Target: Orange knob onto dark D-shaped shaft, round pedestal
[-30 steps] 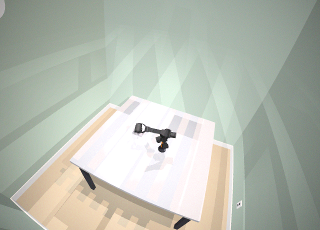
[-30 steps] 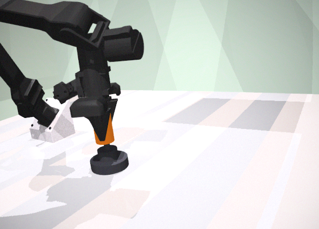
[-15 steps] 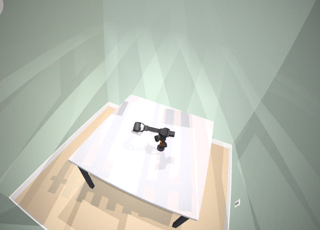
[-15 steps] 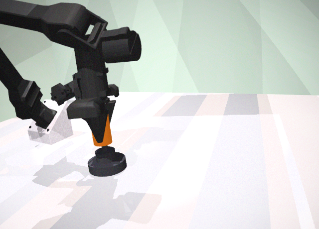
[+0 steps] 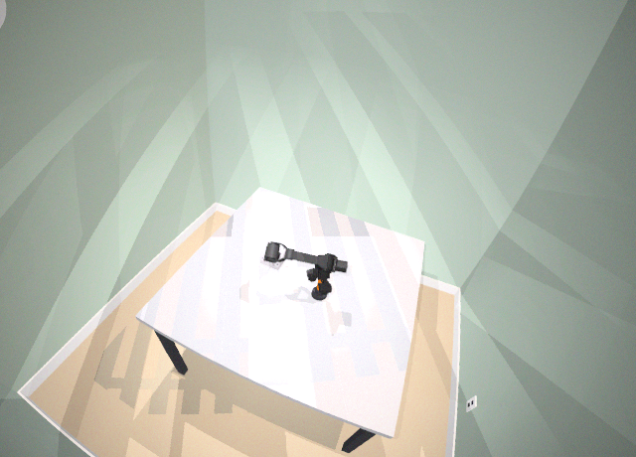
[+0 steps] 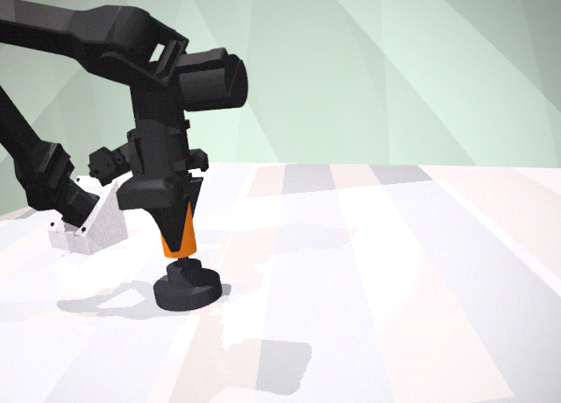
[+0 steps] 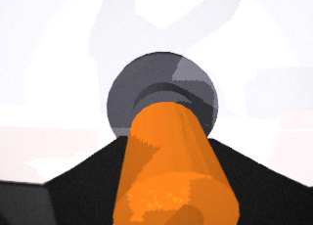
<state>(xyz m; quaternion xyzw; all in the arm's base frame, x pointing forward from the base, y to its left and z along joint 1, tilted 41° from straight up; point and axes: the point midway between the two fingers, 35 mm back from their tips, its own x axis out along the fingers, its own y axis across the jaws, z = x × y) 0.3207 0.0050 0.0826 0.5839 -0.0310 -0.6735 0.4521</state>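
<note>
Right now my gripper tip is 2 cm below the orange knob. Also, from my gripper tip: dark round pedestal 4 cm below.
</note>
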